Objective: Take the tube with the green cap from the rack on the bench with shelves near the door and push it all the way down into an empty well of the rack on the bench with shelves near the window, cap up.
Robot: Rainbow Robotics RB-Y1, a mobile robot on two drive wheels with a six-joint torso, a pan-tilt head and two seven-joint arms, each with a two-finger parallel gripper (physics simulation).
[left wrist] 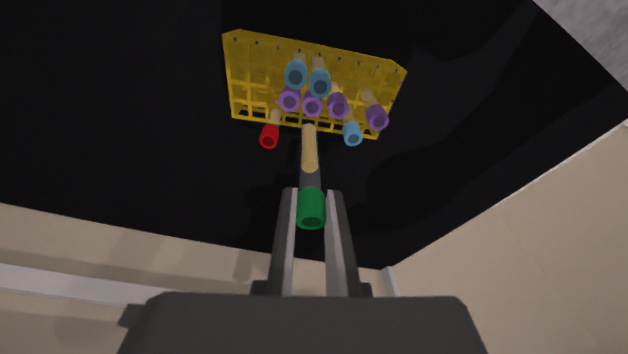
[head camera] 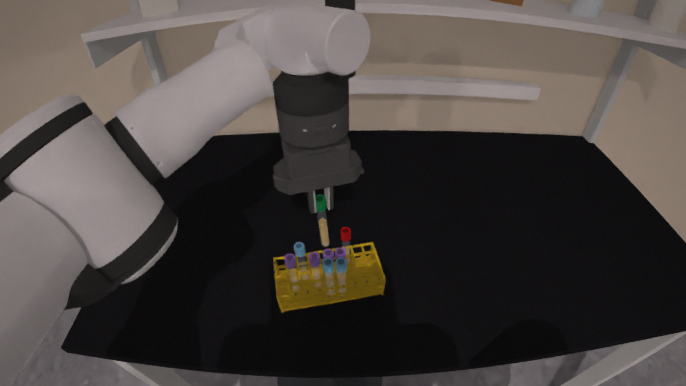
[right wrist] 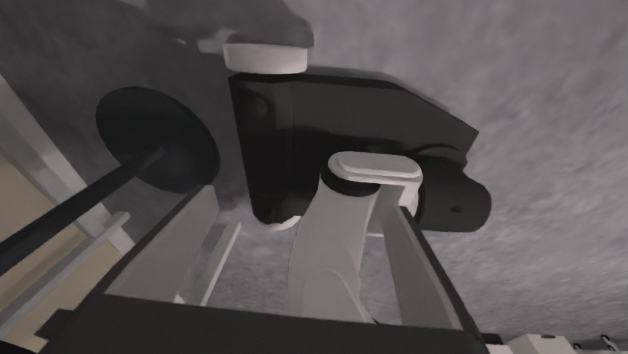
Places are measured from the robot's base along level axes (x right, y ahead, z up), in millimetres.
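Pixels of known places: left gripper, fingertip midpoint: (left wrist: 311, 198) (head camera: 320, 207); right gripper, fingertip midpoint: (right wrist: 302, 206).
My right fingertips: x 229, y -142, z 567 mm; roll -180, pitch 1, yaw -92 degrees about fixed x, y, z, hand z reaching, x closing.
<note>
Behind a point stands the place of what it marks.
My left gripper (head camera: 321, 201) @(x -39, y 407, z 1121 mm) (left wrist: 311, 198) @(x -39, y 407, z 1121 mm) is shut on the green-capped tube (head camera: 324, 231) @(x -37, y 404, z 1070 mm) (left wrist: 309, 150) @(x -36, y 404, z 1075 mm). The tube is cap up, close to upright, its lower end above and behind the yellow rack in the head view. The yellow rack (head camera: 364, 286) @(x 33, y 387, z 926 mm) (left wrist: 250, 65) @(x 39, y 392, z 971 mm) stands on the black bench and holds several purple-capped and blue-capped tubes and one red-capped tube (head camera: 346, 234) @(x -1, y 429, z 1033 mm) (left wrist: 269, 136) @(x -2, y 431, z 1034 mm). Empty wells show at its right end in the head view. My right gripper (right wrist: 302, 206) @(x 229, y -142, z 567 mm) is open, with no object between its fingers. From these frames I cannot tell which of the two benches this is.
The black bench top (head camera: 475, 225) @(x 309, y 551, z 914 mm) spreads around the rack. A white shelf (head camera: 425, 15) @(x 231, y 1017, z 1288 mm) and a lower white rail (head camera: 450, 88) @(x 315, y 945, z 1088 mm) run along the wall behind. In the right wrist view the robot's dark base (right wrist: 340, 110) @(x 169, y -193, z 169 mm) and a round dark disc with a pole (right wrist: 165, 125) @(x 29, y 411, z 31 mm) show over the grey floor.
</note>
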